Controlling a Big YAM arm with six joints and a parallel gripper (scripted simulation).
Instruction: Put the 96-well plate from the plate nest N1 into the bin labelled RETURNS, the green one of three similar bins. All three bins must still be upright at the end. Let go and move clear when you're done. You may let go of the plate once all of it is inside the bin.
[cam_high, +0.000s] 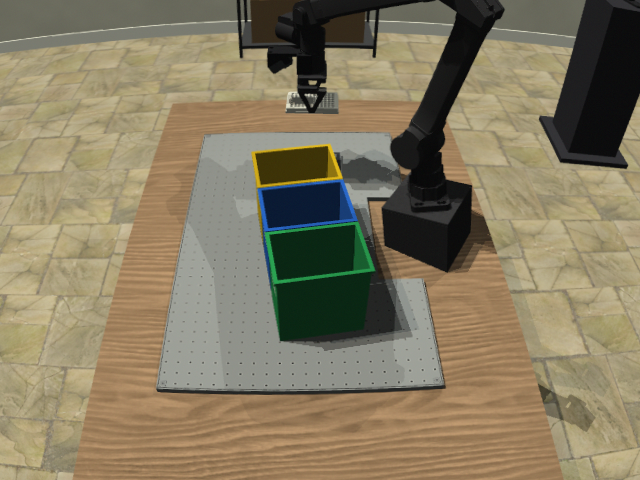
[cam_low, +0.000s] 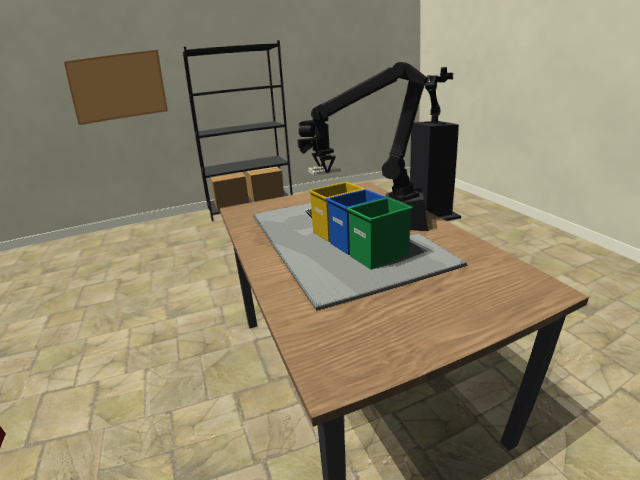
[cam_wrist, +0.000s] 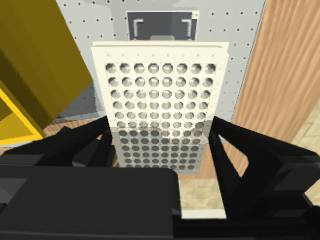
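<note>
Now: the green bin 3 cm behind my hand, 48 cm to the left of it and 12 cm below it. The rest, counted from my hand: yellow bin: 3 cm ahead, 22 cm to the left, 12 cm below; then 96-well plate: right at my hand; then plate nest N1: 20 cm below.
</note>
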